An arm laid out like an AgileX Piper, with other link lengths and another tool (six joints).
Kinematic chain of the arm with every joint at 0, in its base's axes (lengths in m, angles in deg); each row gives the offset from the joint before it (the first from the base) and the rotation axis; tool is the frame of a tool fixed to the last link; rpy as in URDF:
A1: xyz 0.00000 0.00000 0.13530 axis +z
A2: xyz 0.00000 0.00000 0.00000 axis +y
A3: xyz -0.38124 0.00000 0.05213 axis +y
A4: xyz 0.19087 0.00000 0.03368 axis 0.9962 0 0.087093
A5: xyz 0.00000 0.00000 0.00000 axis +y
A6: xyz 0.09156 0.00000 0.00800 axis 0.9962 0 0.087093
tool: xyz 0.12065 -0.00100 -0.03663 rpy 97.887 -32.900 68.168
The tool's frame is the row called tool.
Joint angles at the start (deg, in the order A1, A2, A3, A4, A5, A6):
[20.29, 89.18, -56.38, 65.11, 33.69, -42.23]
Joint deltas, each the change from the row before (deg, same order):
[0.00, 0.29, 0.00, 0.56, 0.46, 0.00]
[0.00, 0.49, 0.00, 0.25, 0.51, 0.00]
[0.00, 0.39, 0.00, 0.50, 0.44, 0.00]
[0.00, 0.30, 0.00, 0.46, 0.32, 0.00]
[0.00, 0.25, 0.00, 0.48, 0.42, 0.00]
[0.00, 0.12, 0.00, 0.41, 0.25, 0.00]
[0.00, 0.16, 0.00, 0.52, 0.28, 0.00]
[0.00, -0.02, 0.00, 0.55, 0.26, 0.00]
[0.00, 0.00, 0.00, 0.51, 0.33, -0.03]
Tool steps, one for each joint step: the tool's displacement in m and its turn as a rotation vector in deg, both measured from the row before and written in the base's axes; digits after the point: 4 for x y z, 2 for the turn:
[-0.0006, 0.0019, -0.0005, 0.48, 0.69, 0.11]
[-0.0004, 0.0016, -0.0022, 0.17, 0.81, 0.29]
[-0.0003, 0.0018, -0.0011, 0.40, 0.75, 0.11]
[-0.0002, 0.0015, -0.0007, 0.36, 0.59, 0.03]
[-0.0006, 0.0016, -0.0003, 0.43, 0.60, 0.10]
[-0.0004, 0.0012, 0.0002, 0.37, 0.37, 0.00]
[-0.0003, 0.0014, 0.0002, 0.45, 0.45, -0.03]
[-0.0006, 0.0013, 0.0013, 0.53, 0.28, -0.06]
[-0.0008, 0.0013, 0.0012, 0.51, 0.30, 0.03]

